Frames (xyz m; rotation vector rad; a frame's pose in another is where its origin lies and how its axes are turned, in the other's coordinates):
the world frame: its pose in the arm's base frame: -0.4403 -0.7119 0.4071 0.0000 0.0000 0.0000
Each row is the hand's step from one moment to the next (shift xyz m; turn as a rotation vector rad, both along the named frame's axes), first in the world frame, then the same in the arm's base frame.
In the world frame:
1: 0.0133 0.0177 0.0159 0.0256 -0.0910 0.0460
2: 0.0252 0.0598 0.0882 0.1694 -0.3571 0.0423
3: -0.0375 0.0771 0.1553 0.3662 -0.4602 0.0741
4: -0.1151 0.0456 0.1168 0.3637 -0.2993 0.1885
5: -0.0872 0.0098 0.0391 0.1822 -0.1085 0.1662
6: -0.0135 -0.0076 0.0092 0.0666 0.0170 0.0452
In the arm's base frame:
1: 0.0133 0.0177 0.0159 0.0256 -0.0910 0.0460
2: 0.0252 0.0598 0.0882 0.1694 -0.3571 0.0423
3: -0.0375 0.0771 0.1553 0.3662 -0.4602 0.0741
4: -0.1151 0.0456 0.1168 0.3637 -0.2993 0.1885
5: -0.0872 0.0098 0.0391 0.1822 -0.1085 0.1662
6: -0.0135 -0.0076 0.0092 0.0666 0.0170 0.0452

